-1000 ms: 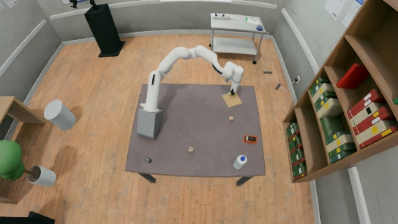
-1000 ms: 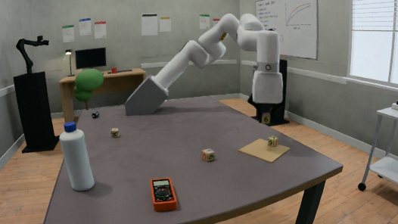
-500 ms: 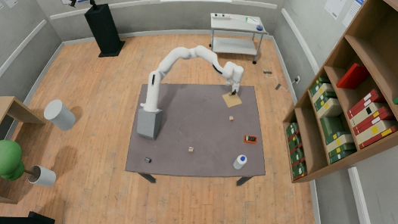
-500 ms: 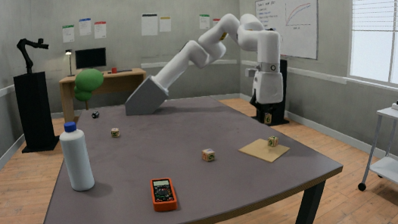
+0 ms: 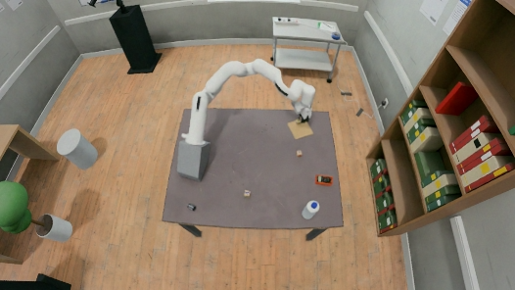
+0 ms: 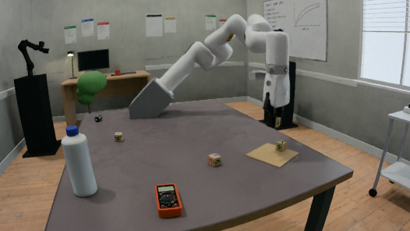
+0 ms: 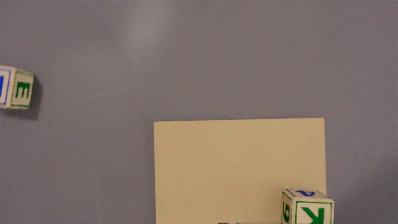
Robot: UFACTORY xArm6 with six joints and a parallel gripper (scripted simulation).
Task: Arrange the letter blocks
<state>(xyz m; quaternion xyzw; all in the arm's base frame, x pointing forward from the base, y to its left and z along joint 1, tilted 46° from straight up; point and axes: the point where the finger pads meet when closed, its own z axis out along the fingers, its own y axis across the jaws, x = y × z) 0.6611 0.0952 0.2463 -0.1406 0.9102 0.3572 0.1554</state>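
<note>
Right now my hand is 120 mm above the tan mat and 10 mm to the right of it. From my hand the other things lie so: black object (660 mm behind, 620 mm to the right, 110 mm below); white bottle (610 mm to the right, 40 mm below, 40 mm ahead).
</note>
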